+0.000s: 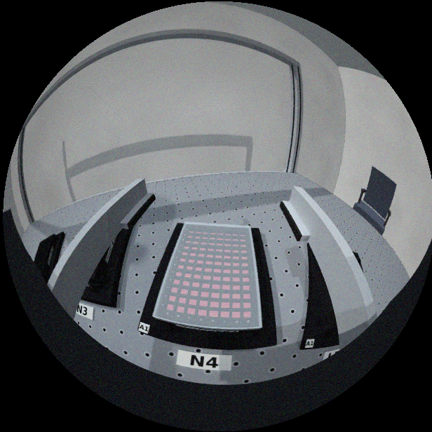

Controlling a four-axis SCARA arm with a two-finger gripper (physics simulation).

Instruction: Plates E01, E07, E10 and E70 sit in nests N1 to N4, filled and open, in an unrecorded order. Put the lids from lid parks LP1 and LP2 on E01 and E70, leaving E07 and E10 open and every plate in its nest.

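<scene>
A plate (212,275) with pink-filled wells sits in nest N4 (200,337), below my gripper. A clear cover with a pale rim appears to lie on it, square with the nest. The plate's front label is too foreshortened to read. My gripper (216,189) is open, its two fingers standing wide apart to the left and right above the plate, with nothing between them. Part of nest N3 (106,292) shows at the left, mostly behind the left finger. The other nests and their plates cannot be made out.
At the right, partly behind the right finger, is a black base (322,325) with an A1 tag and a cut-off label starting with L. More black fixture (45,252) shows at the far left. The perforated table (215,205) reaches back to a wall. A chair (378,192) stands beyond it.
</scene>
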